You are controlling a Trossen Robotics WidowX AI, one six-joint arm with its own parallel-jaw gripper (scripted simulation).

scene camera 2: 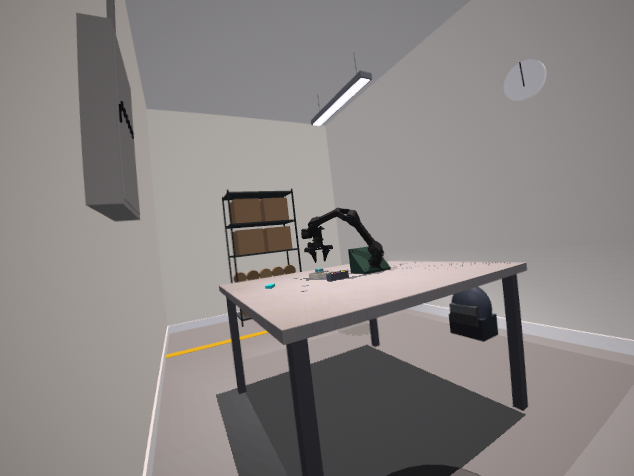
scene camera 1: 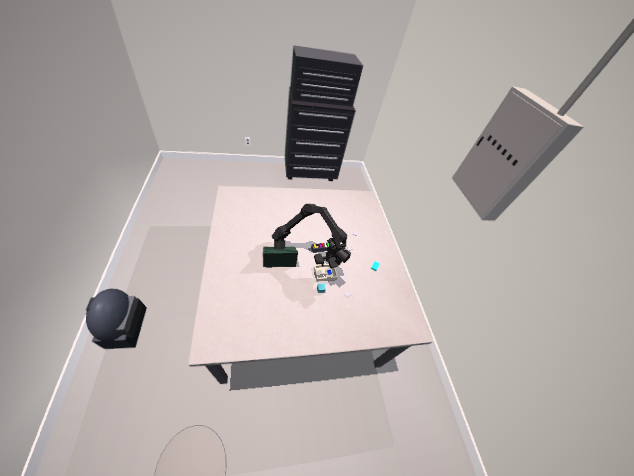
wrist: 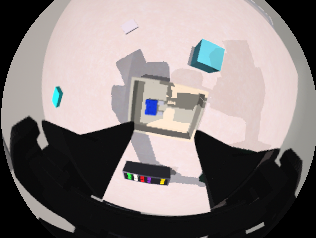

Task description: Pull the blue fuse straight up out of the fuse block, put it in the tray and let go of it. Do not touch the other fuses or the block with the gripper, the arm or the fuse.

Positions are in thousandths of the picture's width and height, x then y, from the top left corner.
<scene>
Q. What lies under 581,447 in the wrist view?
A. A shallow beige tray.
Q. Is my gripper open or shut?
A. Open.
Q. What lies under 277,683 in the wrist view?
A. My gripper.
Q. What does my gripper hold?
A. Nothing.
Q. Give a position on a cyan cube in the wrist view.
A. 660,242
</scene>
